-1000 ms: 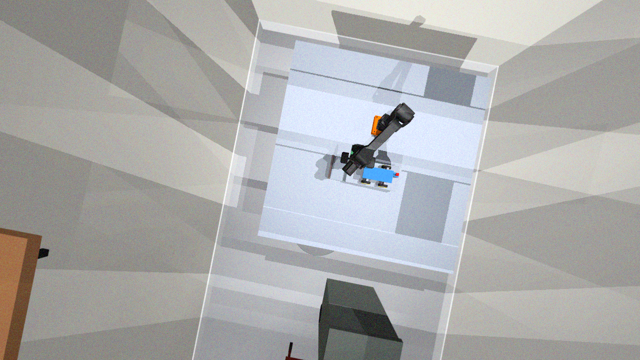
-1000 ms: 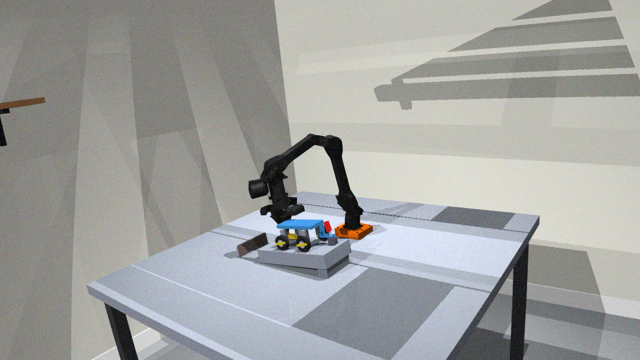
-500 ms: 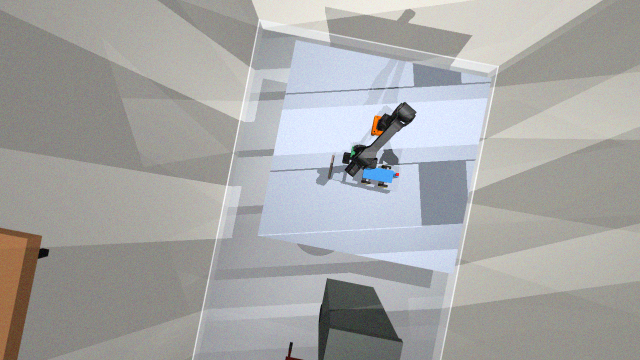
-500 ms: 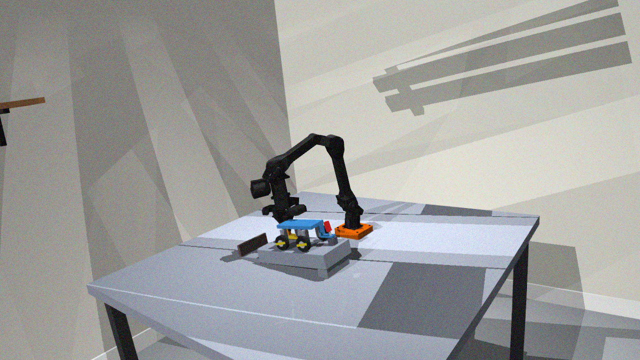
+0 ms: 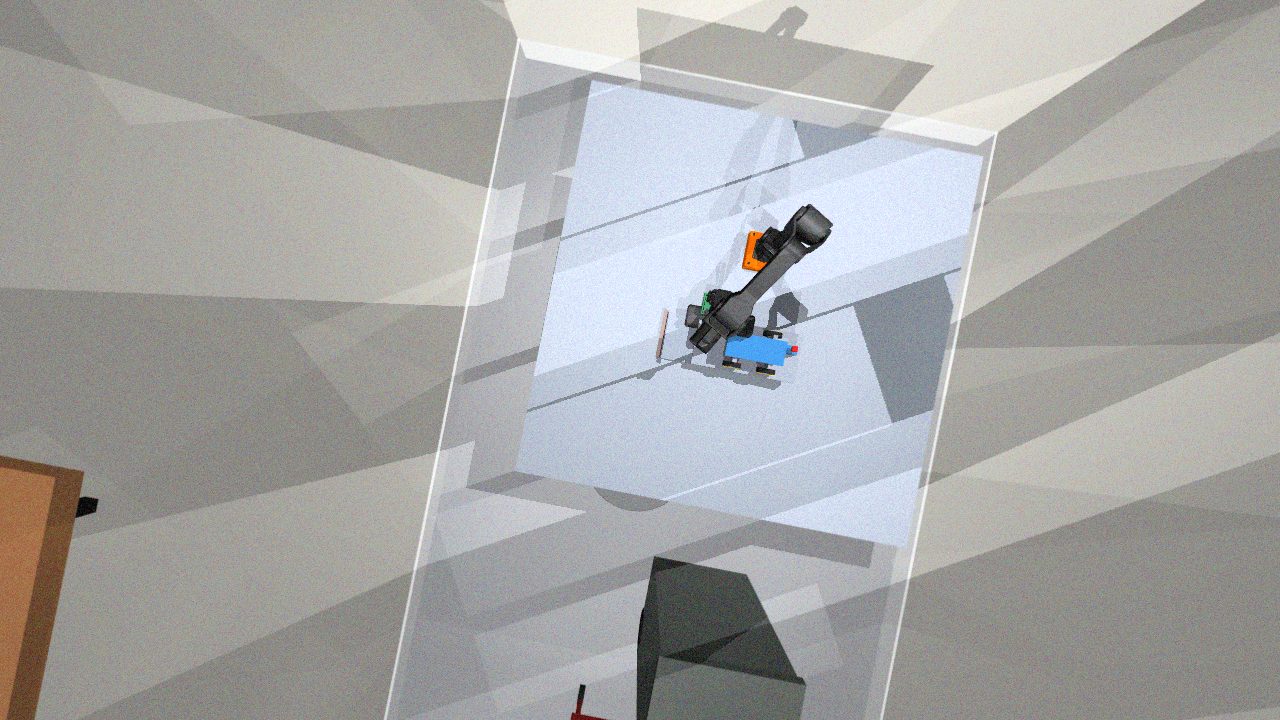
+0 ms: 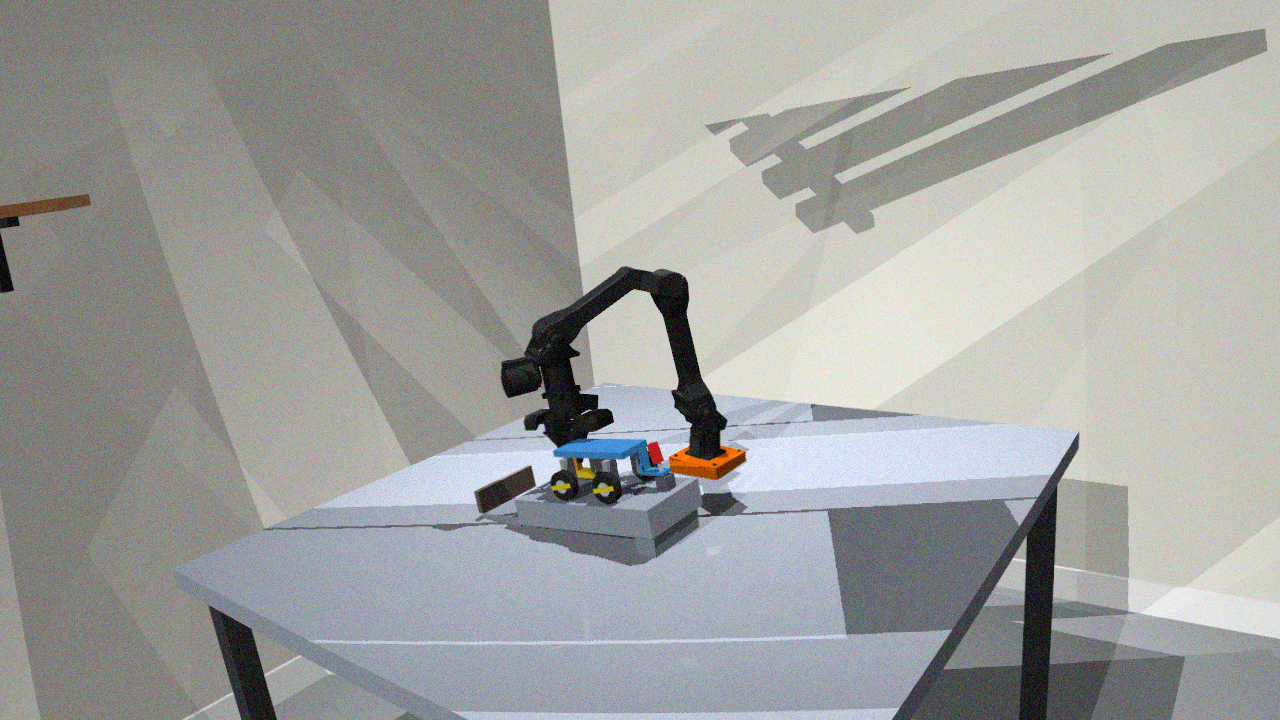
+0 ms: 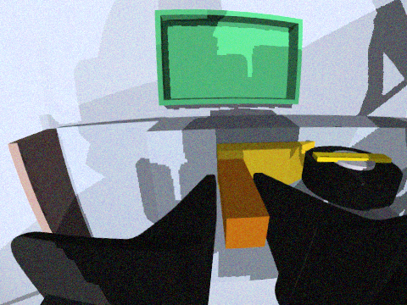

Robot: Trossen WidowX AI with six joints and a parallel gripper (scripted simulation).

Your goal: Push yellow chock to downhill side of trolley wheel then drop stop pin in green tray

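The yellow chock is 2 cm to the left of my gripper tip and 1 cm below it. From my gripper tip the other things lie so: grey ramp (12 cm to the left, 5 cm ahead, 4 cm below); blue trolley (12 cm to the left, 5 cm ahead, 2 cm above); green tray (10 cm below, 7 cm behind, 1 cm to the left).
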